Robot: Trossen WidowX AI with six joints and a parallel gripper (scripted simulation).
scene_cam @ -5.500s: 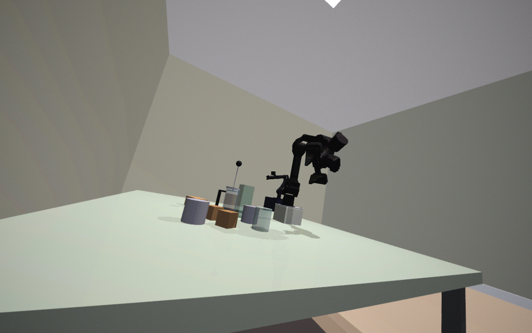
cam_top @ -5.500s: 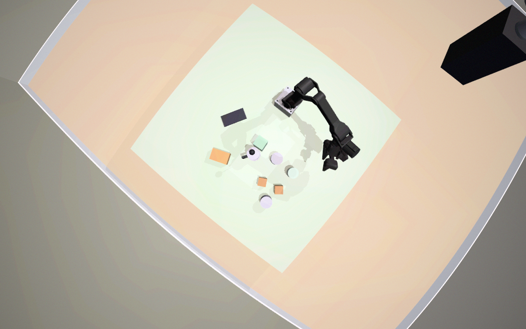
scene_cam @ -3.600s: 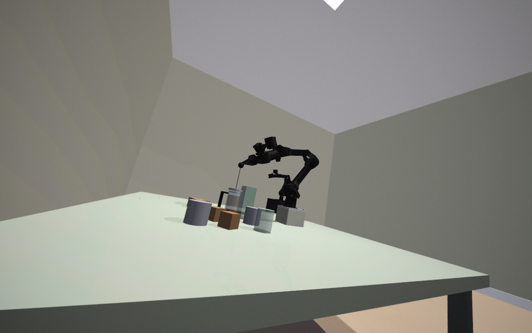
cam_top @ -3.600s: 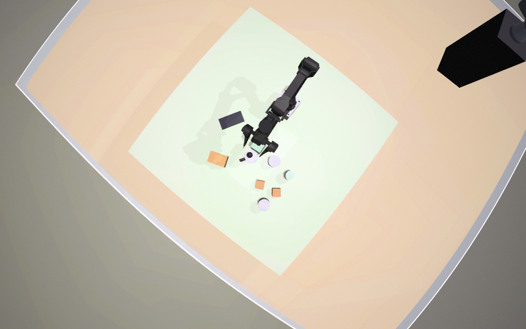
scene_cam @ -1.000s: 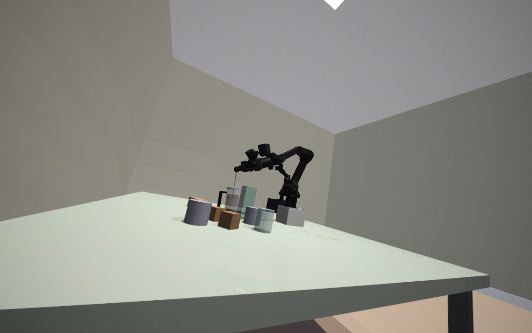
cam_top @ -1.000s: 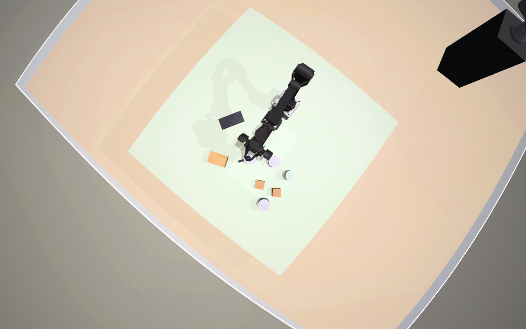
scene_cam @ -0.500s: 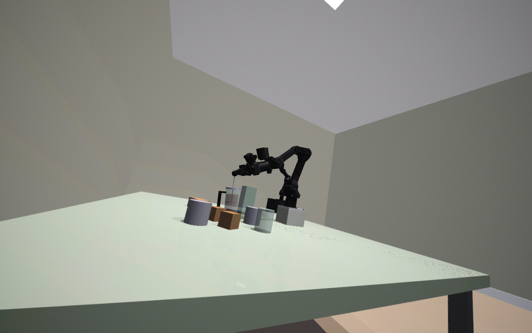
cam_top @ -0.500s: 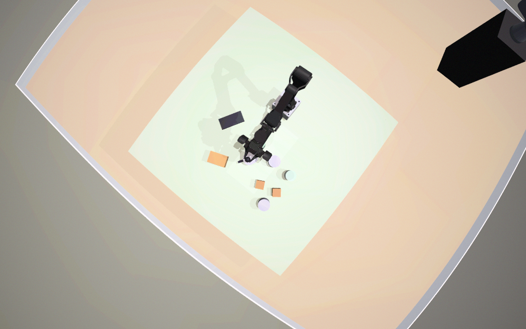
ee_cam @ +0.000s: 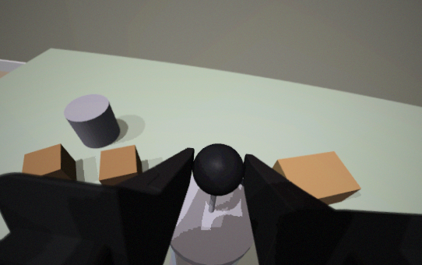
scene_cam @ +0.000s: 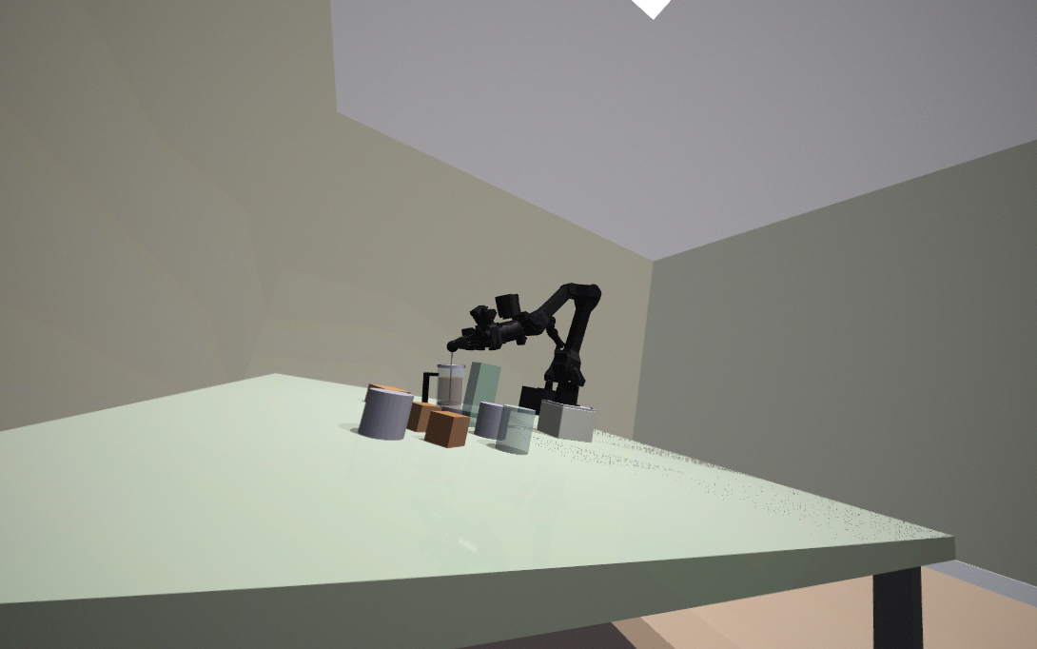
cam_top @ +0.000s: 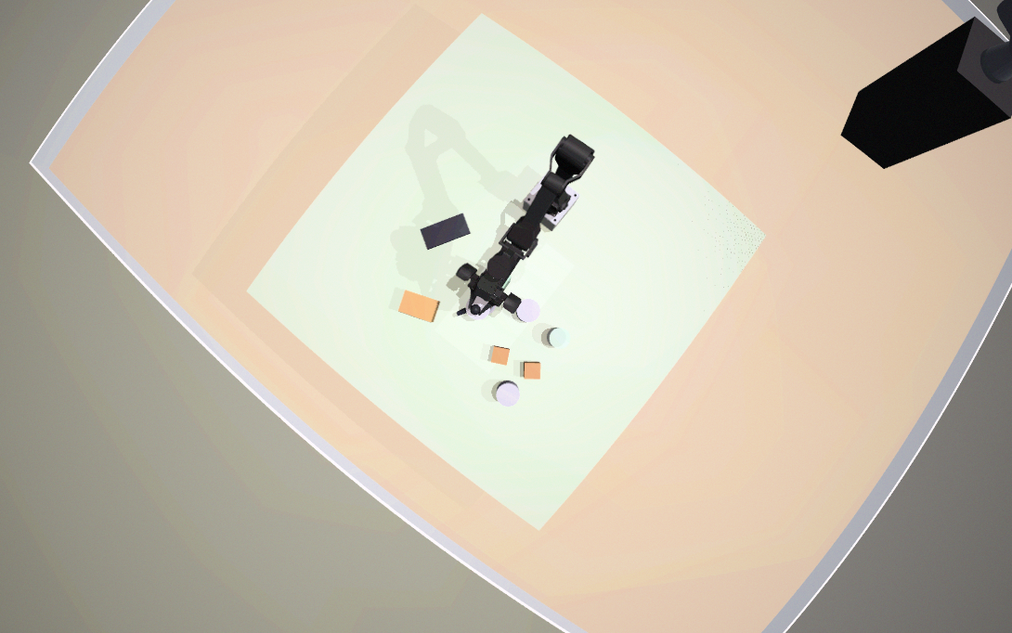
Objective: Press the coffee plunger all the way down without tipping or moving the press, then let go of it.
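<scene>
Now: gripper tip 10 mm past the coffee press, 10 mm to the left of it and 100 mm above it. From my gripper tip the other things lie so: tall green block (110 mm behind, 10 mm to the left, 110 mm below); flat orange box (80 mm ahead, 170 mm to the right, 160 mm below).
</scene>
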